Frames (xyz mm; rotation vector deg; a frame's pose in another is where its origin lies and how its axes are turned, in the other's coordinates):
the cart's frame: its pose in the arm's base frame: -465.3 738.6 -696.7 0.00 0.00 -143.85
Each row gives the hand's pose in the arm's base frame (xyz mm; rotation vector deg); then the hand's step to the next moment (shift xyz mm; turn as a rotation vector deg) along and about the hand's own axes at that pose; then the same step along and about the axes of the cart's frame.
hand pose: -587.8 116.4 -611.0 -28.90 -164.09 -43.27
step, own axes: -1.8 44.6 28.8 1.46 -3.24 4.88
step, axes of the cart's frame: -42.7 -31.2 -5.0 2.09 -1.78 -5.38
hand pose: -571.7 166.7 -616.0 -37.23 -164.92 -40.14
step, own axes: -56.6 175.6 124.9 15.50 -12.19 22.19
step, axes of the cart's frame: -206.2 -68.4 -49.6 11.87 -16.52 -21.62
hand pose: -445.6 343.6 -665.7 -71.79 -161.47 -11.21
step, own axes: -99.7 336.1 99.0 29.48 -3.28 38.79
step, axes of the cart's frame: -352.0 55.1 -76.0 3.15 -33.01 -35.85
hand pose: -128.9 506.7 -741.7 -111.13 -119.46 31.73
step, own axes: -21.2 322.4 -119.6 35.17 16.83 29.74
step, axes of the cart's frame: -281.5 196.5 -29.3 -18.66 -26.50 -36.81
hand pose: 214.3 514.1 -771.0 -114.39 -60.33 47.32
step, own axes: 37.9 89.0 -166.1 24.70 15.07 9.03
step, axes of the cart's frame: -118.0 151.5 8.0 -18.88 -8.40 -22.18
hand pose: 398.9 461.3 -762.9 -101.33 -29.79 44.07
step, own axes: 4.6 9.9 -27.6 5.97 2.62 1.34
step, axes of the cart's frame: -7.6 28.3 -4.9 -4.93 -1.47 -4.22
